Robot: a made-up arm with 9 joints. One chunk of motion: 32 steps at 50 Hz.
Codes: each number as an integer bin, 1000 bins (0 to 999) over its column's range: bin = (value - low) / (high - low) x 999, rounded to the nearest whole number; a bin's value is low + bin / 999 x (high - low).
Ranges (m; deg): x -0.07..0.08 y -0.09..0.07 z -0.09..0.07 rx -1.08..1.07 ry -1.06..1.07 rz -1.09..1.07
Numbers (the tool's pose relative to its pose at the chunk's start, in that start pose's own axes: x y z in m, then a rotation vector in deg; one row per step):
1: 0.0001 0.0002 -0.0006 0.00 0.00 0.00
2: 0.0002 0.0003 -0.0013 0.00 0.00 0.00
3: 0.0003 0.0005 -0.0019 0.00 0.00 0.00
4: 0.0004 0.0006 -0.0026 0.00 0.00 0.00
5: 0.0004 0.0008 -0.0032 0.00 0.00 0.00
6: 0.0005 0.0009 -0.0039 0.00 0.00 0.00
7: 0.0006 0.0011 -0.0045 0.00 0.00 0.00
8: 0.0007 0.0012 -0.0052 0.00 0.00 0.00
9: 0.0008 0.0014 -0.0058 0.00 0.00 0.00
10: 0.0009 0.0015 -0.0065 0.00 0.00 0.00
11: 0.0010 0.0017 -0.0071 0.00 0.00 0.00
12: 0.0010 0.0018 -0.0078 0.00 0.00 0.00
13: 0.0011 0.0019 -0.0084 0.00 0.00 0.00
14: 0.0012 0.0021 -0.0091 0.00 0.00 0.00
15: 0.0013 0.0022 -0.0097 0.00 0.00 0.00
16: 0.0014 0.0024 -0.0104 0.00 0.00 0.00
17: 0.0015 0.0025 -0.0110 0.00 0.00 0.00
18: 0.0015 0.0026 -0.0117 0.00 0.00 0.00
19: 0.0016 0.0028 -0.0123 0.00 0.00 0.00
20: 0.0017 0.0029 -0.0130 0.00 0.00 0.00
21: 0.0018 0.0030 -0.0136 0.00 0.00 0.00
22: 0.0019 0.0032 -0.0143 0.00 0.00 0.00
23: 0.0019 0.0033 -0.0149 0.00 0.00 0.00
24: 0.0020 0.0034 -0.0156 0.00 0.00 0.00
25: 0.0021 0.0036 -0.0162 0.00 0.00 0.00
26: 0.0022 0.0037 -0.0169 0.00 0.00 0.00
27: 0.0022 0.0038 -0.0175 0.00 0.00 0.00
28: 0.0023 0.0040 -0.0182 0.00 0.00 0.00
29: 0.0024 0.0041 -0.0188 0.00 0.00 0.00
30: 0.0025 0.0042 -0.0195 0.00 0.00 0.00
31: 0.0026 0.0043 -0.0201 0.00 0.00 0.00
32: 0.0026 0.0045 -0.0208 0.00 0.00 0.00
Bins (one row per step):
1: 467 563 558 502 497 504
2: 468 564 554 502 497 504
3: 468 565 550 502 497 504
4: 469 566 546 502 497 504
5: 469 567 542 502 497 504
6: 470 568 538 502 497 504
7: 470 569 534 502 497 504
8: 471 569 529 502 497 504
9: 472 571 526 502 497 504
10: 472 571 521 502 497 504
11: 473 573 518 502 497 504
12: 473 573 513 502 497 504
13: 474 574 509 502 497 504
14: 474 575 505 502 497 504
15: 475 576 501 502 497 504
16: 476 577 497 502 497 504
17: 476 578 493 502 497 504
18: 476 578 489 502 497 504
19: 477 579 485 502 497 504
20: 478 580 481 502 497 504
21: 478 581 477 502 497 504
22: 479 582 473 502 497 504
23: 479 583 469 502 497 504
24: 480 583 465 502 497 504
25: 480 584 461 502 497 504
26: 481 585 456 502 497 504
27: 481 586 453 502 497 504
28: 482 587 448 502 497 504
29: 482 588 445 502 497 504
30: 483 588 440 502 497 504
31: 484 589 436 502 497 504
32: 484 590 432 502 497 504

